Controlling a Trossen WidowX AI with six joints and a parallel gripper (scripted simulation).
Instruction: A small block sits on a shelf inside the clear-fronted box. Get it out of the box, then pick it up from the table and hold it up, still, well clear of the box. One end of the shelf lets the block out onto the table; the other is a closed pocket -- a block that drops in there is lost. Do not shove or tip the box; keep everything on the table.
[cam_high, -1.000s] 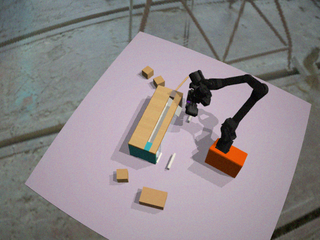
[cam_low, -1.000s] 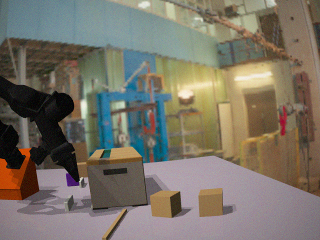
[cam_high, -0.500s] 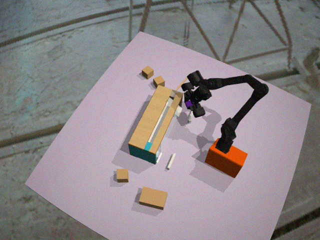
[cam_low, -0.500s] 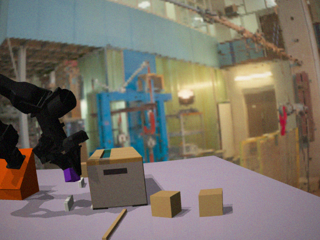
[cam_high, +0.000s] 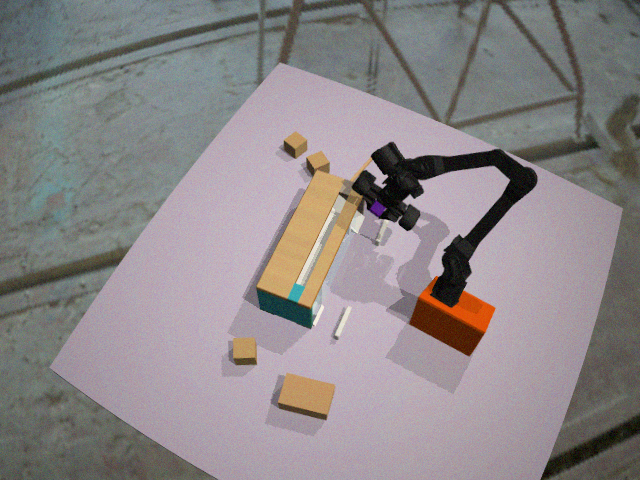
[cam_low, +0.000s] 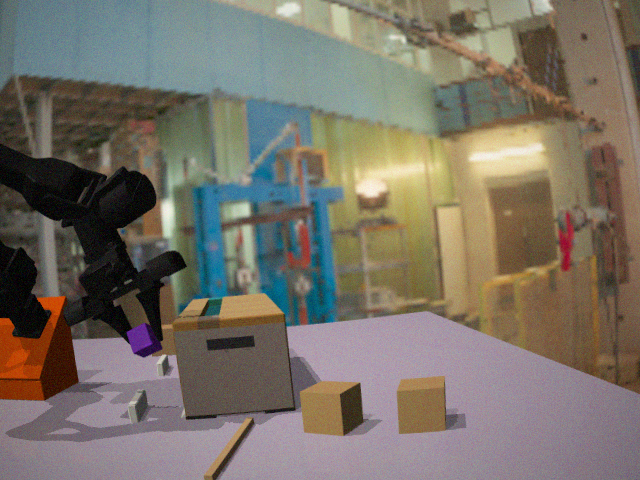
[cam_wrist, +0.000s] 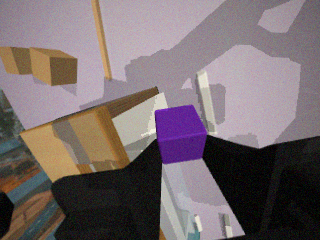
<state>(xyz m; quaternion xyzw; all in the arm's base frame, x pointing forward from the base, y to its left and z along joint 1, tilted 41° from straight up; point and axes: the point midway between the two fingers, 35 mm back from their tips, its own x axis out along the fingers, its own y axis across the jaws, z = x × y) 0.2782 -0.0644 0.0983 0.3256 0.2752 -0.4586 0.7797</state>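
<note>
The purple block lies 1 cm to the right of my gripper tip and 1 cm above it. Also, from my gripper tip: thin tan stick 14 cm ahead, 15 cm to the right, 9 cm below; long box 4 cm ahead, 15 cm to the left, 3 cm below; tan cube 4 cm ahead, 49 cm to the left, 7 cm below.
</note>
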